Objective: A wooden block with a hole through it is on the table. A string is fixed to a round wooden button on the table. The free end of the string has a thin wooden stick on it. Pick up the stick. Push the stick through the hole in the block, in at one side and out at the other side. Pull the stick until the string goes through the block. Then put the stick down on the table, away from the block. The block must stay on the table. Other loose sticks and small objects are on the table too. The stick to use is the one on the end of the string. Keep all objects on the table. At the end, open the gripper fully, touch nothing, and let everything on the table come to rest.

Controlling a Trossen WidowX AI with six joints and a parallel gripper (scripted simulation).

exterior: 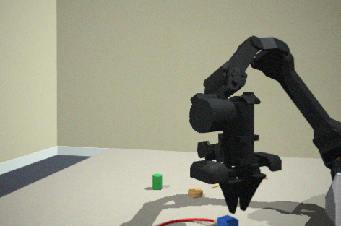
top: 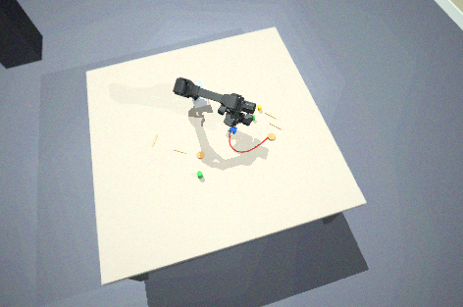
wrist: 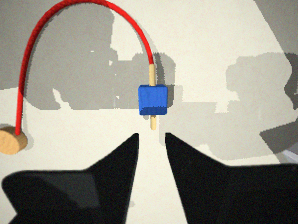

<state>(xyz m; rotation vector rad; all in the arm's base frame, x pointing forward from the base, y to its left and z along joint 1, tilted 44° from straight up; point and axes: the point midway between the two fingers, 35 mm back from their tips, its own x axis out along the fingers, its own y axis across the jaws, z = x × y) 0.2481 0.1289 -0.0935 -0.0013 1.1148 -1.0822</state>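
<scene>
Right now the blue block is 4 cm below my gripper tip, 2 cm to the right of it and 2 cm ahead of it. The rest, counted from my gripper tip: yellow piece 17 cm to the left, 8 cm behind, 4 cm below; then thin wooden stick 4 cm below, 3 cm to the right, 3 cm ahead; then green cylinder 11 cm to the left, 4 cm below, 2 cm behind.
</scene>
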